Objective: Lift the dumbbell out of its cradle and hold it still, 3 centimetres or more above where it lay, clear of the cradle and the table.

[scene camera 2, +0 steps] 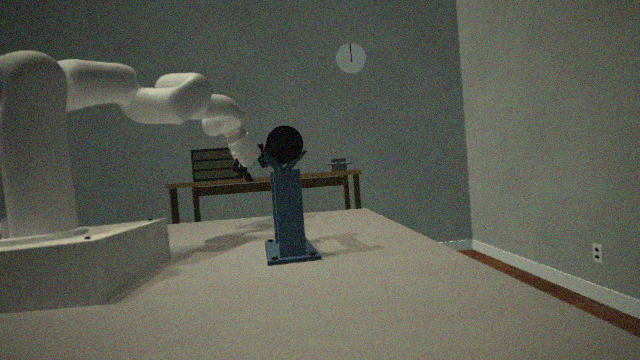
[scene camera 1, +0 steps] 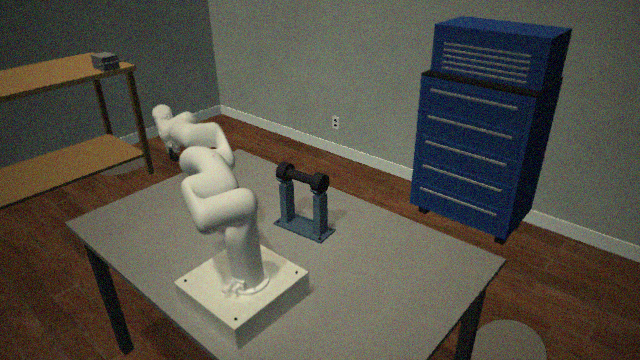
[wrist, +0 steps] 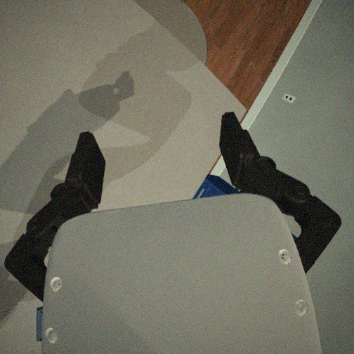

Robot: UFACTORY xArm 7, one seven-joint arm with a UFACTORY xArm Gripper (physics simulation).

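Places are measured from the arm's base along level axes (x ahead, y left, z up), in metres.
Where they show: gripper, fingertip midpoint: [scene camera 2: 258, 174] [scene camera 1: 176, 151]; arm's base, link origin: [scene camera 2: 46, 238] [scene camera 1: 249, 280].
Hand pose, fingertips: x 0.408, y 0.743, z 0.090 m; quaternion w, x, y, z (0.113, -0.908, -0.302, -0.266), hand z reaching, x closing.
Each offset is from my fingertips to the top centre of the thing. Level surfaces: height alone.
The dark dumbbell @[dy -0.657, dx +0.014, dz +0.081 m] [scene camera 1: 302, 176] [scene camera 2: 284, 144] lies level across the tops of the two posts of the blue-grey cradle @[dy -0.657, dx +0.014, dz +0.034 m] [scene camera 1: 320, 212] [scene camera 2: 288, 210], one weight at each post. The cradle stands upright on the table. My gripper [scene camera 2: 256, 165] [wrist: 158, 136] is open, its black fingers wide apart with nothing between them. In scene camera 2 it is tilted downward, left of the dumbbell and beyond it. In scene camera 1 it is mostly hidden behind the arm, left of the cradle. The dumbbell does not show in the wrist view; a narrow blue piece at its lower left may be the cradle.
The arm's white base block [scene camera 1: 272, 300] [scene camera 2: 135, 265] stands on the grey table @[dz -0.176 m] [scene camera 1: 400, 260] [scene camera 2: 350, 310] beside the cradle. A wooden bench [scene camera 1: 55, 70] [scene camera 2: 320, 176] stands beyond the table. A blue tool cabinet [scene camera 1: 470, 135] [wrist: 215, 187] stands by the wall, off the table.
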